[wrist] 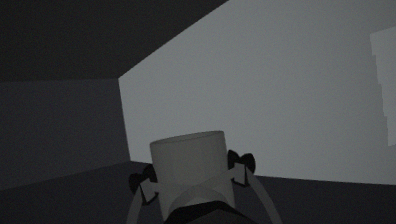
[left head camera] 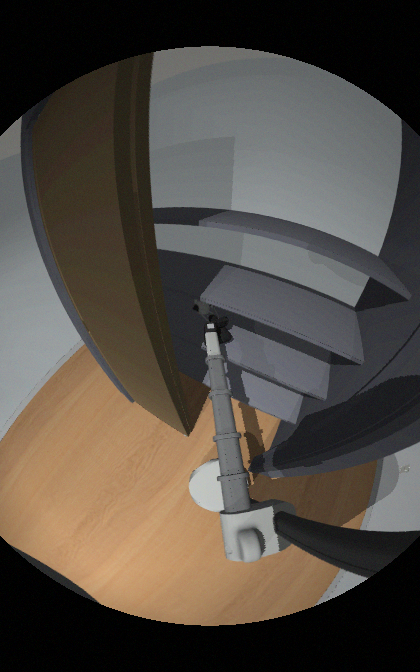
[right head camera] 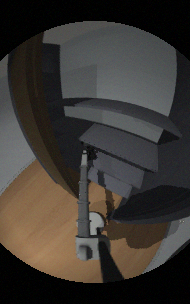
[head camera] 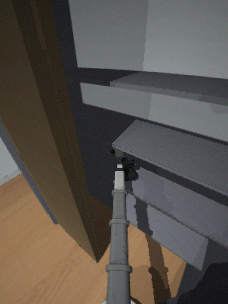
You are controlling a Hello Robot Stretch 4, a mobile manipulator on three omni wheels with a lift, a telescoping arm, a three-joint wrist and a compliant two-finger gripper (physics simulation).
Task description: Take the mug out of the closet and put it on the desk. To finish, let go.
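Pixels of known places: gripper, between the fingertips: (wrist: 191, 169); robot's base, origin of its link: (right head camera: 90, 222).
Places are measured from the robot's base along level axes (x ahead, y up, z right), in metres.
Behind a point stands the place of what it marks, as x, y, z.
The mug (wrist: 189, 157) {0.963, 0.881, 0.003} is a plain pale grey cylinder, upright and slightly tilted in the wrist view. It stands inside the closet (head camera: 165, 142) {0.723, 1.116, 0.247} (left head camera: 285, 297), low in the compartment under a shelf; in the head views it is small and dark beside that shelf's left front corner. My gripper (wrist: 191, 169) {1.015, 0.857, -0.014} (left head camera: 208, 312) is shut on the mug, with one dark fingertip against each side of it. The mug's base is hidden behind the gripper's body, so whether it touches the shelf board cannot be told. No handle shows. The desk does not show in these views.
A tall brown door panel (head camera: 47, 125) {0.439, 1.356, -0.206} (left head camera: 90, 215) stands close to the left of the arm. Grey shelf boards lie above, right of and below the gripper. A dark door (left head camera: 340, 435) is at the lower right. Wooden floor (left head camera: 115, 490) lies below.
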